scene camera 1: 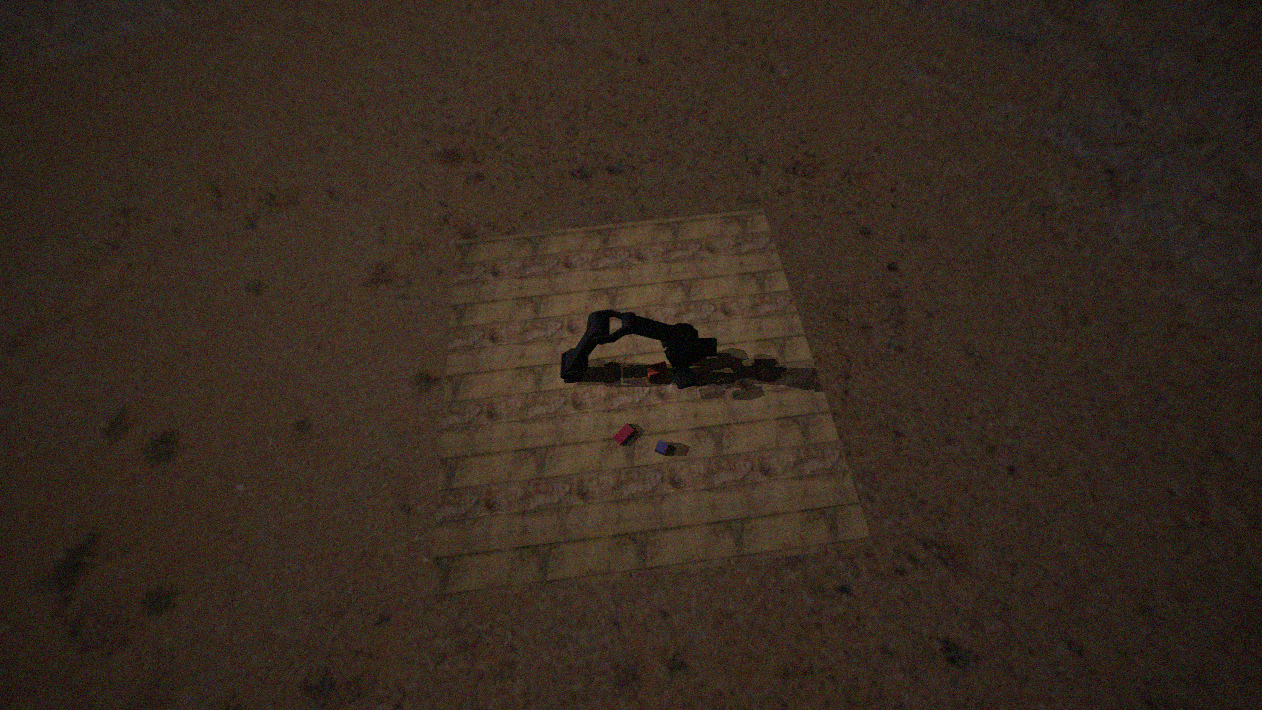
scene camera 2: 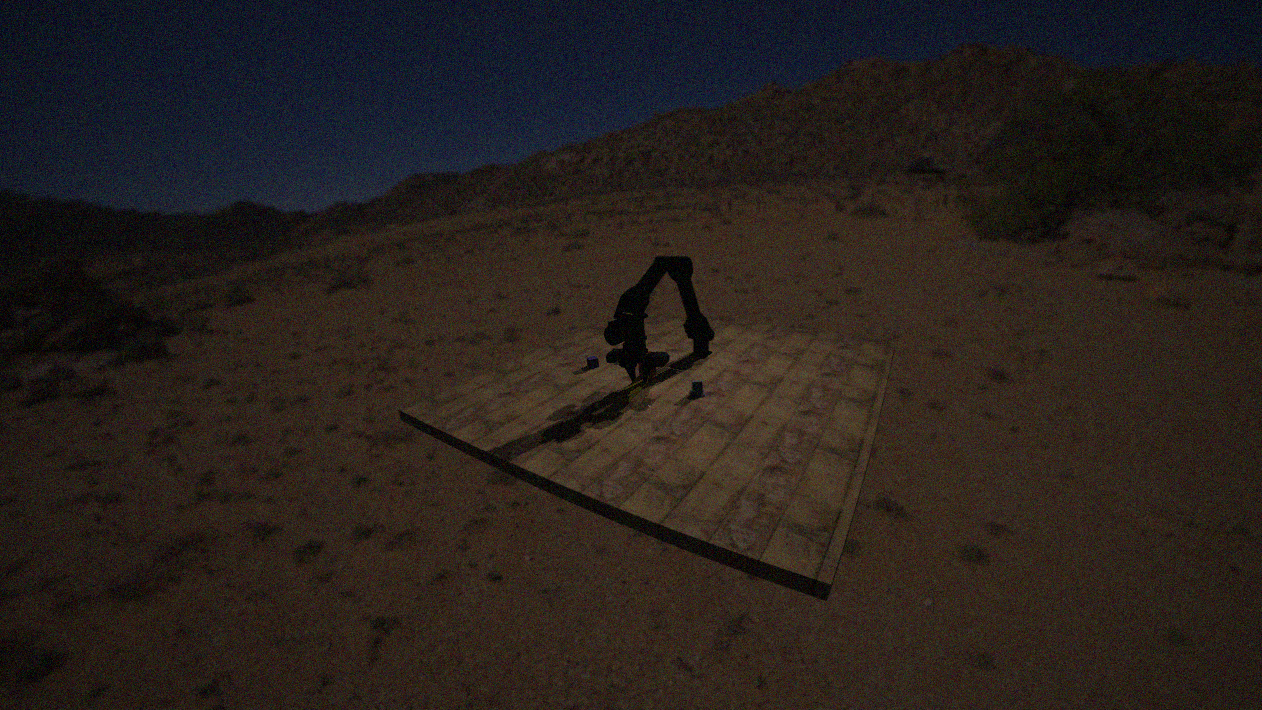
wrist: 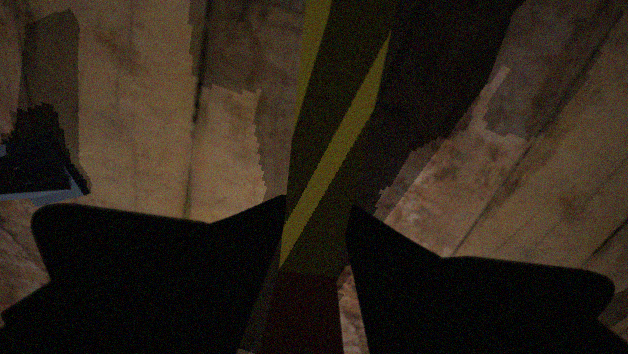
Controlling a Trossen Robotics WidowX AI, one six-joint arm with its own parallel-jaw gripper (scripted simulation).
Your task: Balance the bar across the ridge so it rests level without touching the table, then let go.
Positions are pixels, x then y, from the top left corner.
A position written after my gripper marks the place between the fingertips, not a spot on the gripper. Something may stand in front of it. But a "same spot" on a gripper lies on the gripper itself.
my gripper: scene camera 1; scene camera 2; wrist 316, 207
same spot on my gripper: (scene camera 1: 684, 378) = (scene camera 2: 616, 350)
